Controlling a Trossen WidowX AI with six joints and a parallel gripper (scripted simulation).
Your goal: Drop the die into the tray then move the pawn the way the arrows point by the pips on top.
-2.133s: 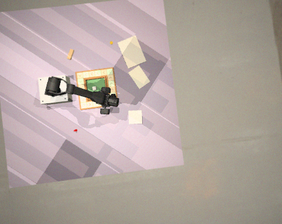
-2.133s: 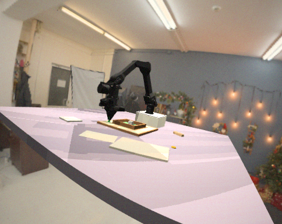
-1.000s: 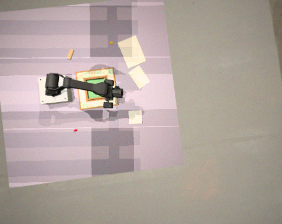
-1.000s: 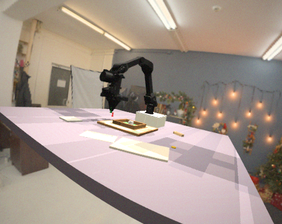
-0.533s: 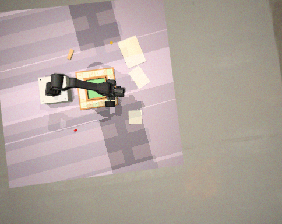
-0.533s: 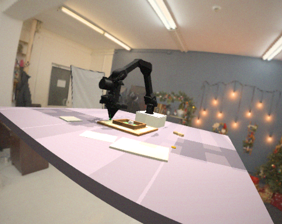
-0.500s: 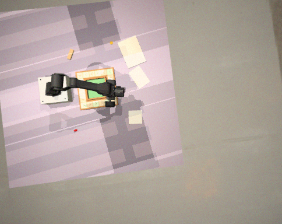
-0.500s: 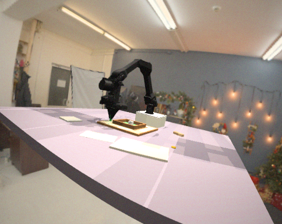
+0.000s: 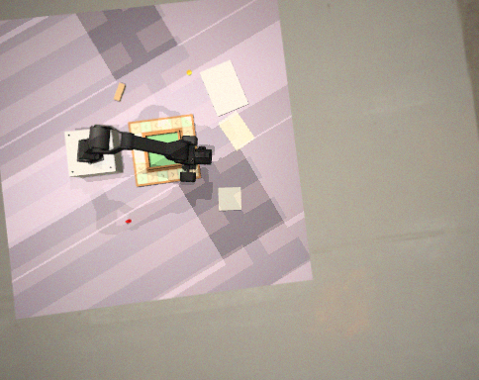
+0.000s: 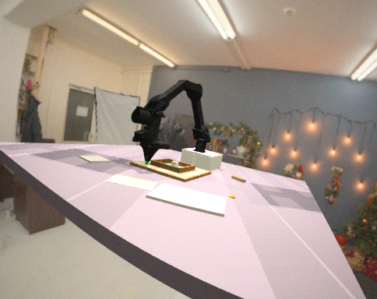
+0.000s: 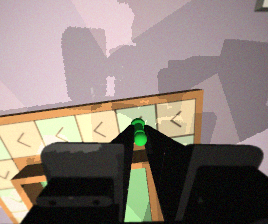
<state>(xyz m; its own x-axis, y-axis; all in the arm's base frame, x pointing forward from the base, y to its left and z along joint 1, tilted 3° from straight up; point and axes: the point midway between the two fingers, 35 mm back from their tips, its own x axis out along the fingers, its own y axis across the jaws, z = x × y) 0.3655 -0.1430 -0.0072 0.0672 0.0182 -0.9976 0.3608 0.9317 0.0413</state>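
The green pawn lies 1 cm above my gripper tip. Round my gripper tip: white die (11 cm behind, 9 cm to the left); then red pawn (35 cm behind, 16 cm to the right, 1 cm below); then green dice tray (10 cm behind, 9 cm to the left, 2 cm below).
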